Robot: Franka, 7 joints.
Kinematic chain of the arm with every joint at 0, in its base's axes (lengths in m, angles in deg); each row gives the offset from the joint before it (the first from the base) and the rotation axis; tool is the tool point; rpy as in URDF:
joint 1: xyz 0 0 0.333 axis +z
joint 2: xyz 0 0 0 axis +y
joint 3: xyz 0 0 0.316 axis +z
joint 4: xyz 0.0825 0 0 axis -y
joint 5: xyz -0.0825 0 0.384 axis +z
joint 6: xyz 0 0 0 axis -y
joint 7: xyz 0.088 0 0 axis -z
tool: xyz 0 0 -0.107 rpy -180 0 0
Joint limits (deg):
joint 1: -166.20..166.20
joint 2: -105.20..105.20
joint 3: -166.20..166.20
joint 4: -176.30..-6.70
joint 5: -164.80..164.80
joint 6: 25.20..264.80
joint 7: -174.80..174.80
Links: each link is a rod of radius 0.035 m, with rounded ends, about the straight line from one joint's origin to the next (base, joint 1, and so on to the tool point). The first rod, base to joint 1, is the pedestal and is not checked.
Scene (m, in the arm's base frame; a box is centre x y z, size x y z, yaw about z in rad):
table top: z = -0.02
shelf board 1: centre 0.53 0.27 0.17 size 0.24 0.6 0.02 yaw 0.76
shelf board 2: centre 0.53 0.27 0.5 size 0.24 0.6 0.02 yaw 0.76
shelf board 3: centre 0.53 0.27 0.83 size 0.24 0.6 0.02 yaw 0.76
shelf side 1: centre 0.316 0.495 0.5 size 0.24 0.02 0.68 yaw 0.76
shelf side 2: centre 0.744 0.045 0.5 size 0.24 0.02 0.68 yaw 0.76
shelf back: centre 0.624 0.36 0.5 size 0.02 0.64 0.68 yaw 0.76
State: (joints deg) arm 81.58 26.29 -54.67 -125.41 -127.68 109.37 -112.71
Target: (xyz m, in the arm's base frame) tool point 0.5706 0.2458 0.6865
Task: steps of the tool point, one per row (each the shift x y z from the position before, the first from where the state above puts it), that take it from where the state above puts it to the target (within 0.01 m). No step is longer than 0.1 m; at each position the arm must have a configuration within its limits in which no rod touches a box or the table.
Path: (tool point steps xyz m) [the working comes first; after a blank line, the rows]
Joints at the target: 82.69 9.18 -58.39 -96.05 -130.91 104.08 -112.71
Straight joint move there: touches shelf board 2.

1: -0.0225 -0.0938 -0.0139
2: -0.0447 -0.0741 0.0195
3: -0.0615 -0.0598 0.0395
4: -0.0777 -0.0432 0.0430
5: -0.0884 -0.0191 0.0322
6: 0.0590 0.0341 0.0533
7: 0.0433 0.0420 0.0646
8: 0.0313 0.0381 0.0671
9: 0.0298 0.0293 0.0579
10: 0.0798 0.0429 -0.0102
11: 0.0586 0.0489 -0.0024
12: 0.0298 0.0680 0.0126

